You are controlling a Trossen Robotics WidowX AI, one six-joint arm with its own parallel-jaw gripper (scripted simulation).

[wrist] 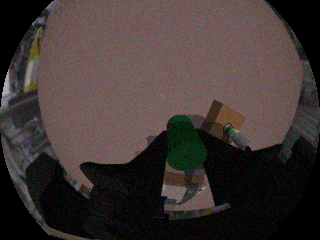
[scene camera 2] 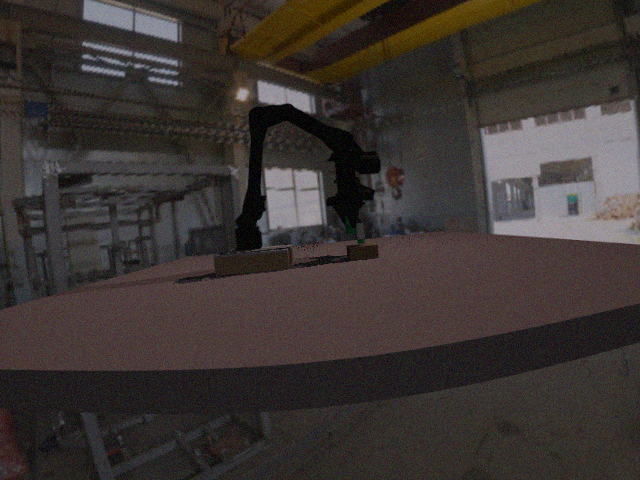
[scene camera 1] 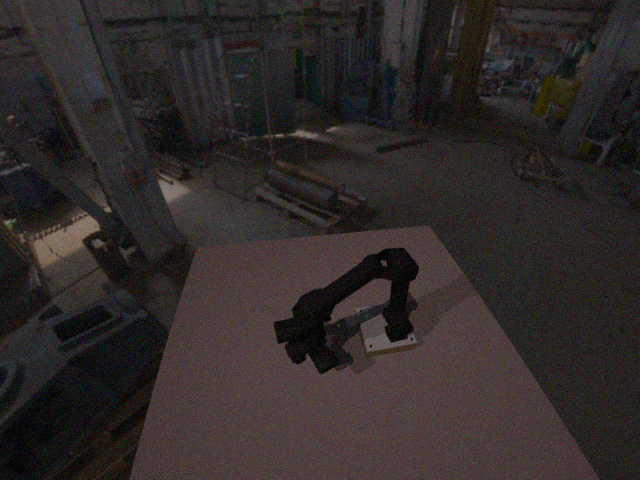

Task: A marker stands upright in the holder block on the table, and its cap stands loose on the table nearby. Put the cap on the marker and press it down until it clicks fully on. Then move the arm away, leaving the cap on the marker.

Scene:
The gripper shows in the wrist view [181, 133], in scene camera 2 [350, 228] and in scene camera 1 [315, 354].

